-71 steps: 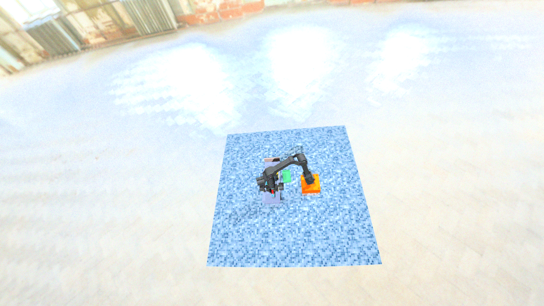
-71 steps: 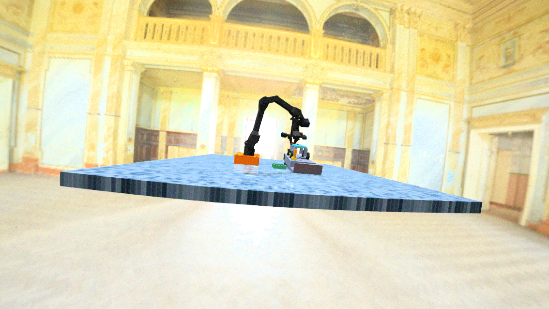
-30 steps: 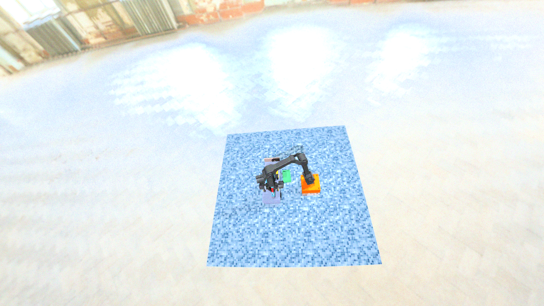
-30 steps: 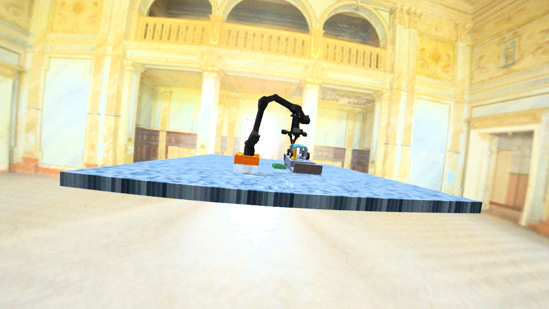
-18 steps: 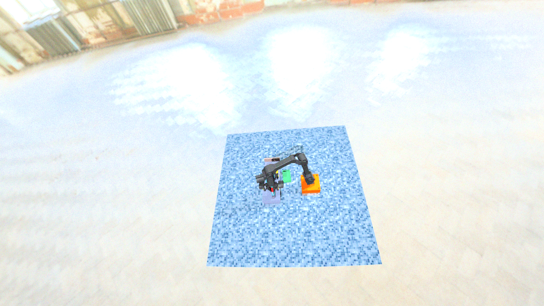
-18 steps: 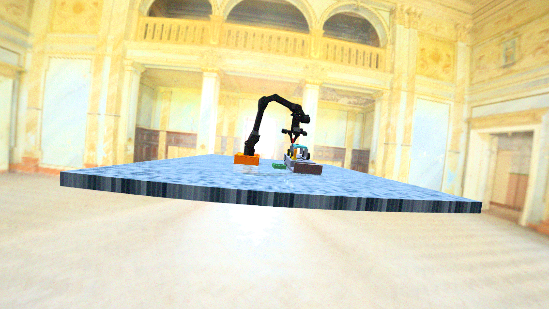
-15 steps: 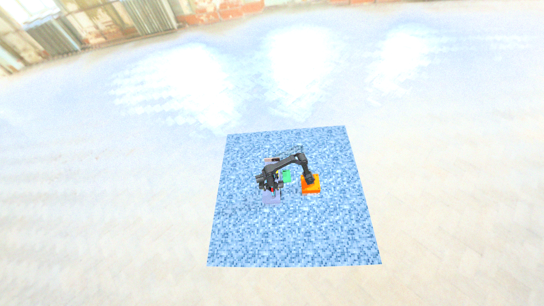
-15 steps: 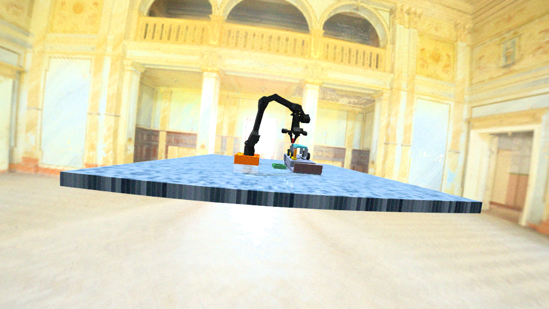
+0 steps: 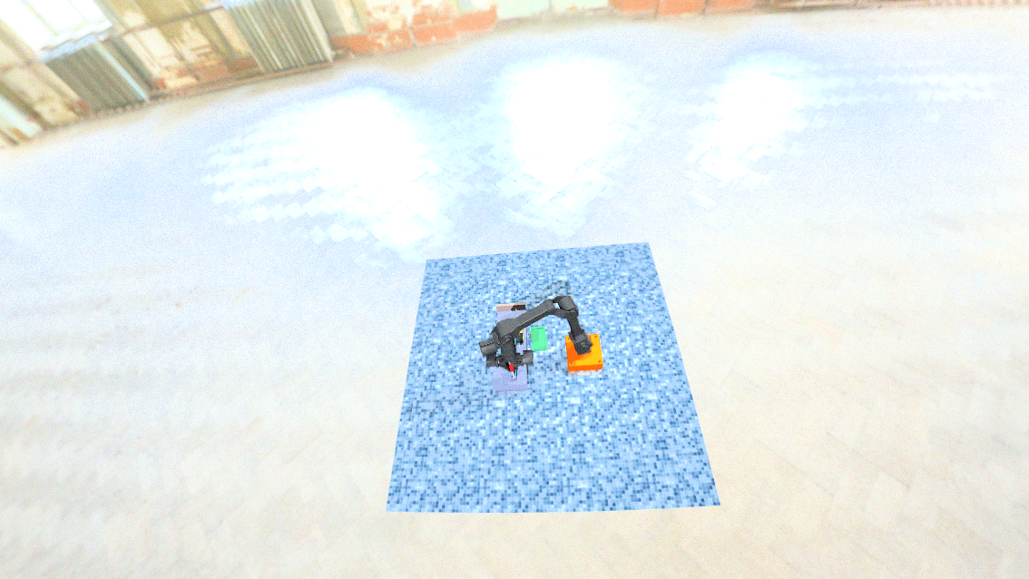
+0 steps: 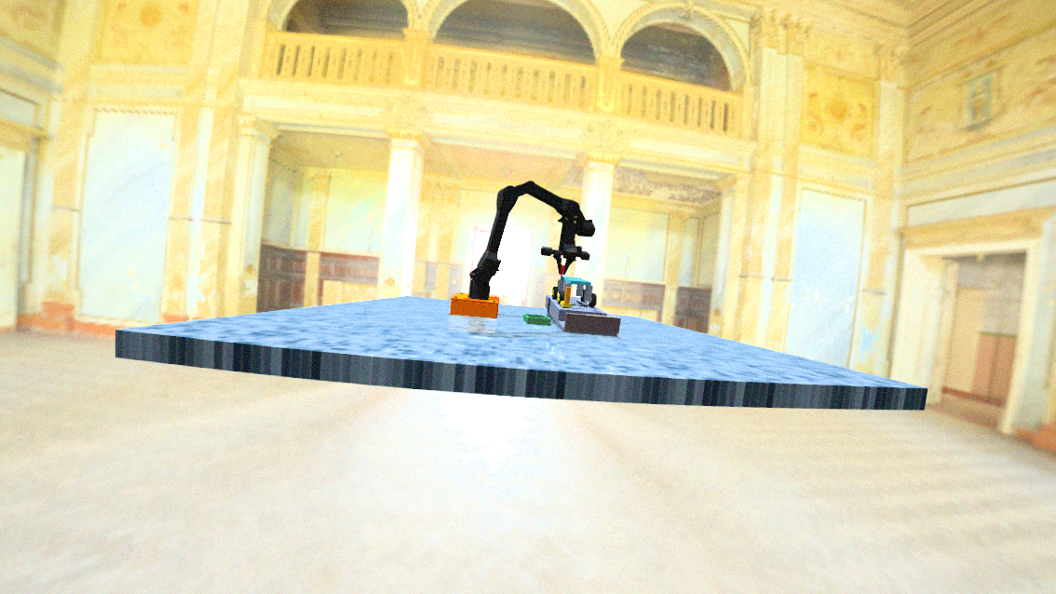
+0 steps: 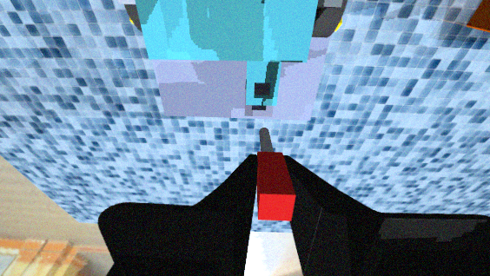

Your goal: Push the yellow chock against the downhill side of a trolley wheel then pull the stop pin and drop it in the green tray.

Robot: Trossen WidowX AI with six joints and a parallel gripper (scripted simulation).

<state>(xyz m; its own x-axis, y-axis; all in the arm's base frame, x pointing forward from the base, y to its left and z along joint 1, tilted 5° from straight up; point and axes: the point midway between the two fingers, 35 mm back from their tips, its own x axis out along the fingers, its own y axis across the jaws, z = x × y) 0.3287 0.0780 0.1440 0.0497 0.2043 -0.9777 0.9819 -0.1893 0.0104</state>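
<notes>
My gripper tip is 200 mm to the left of the green tray, 180 mm above it and 150 mm past it. Round my gripper tip: red-headed stop pin: right at my gripper tip; then trolley: 140 mm to the right, 60 mm below; then lilac ramp: 130 mm to the right, 130 mm below.
</notes>
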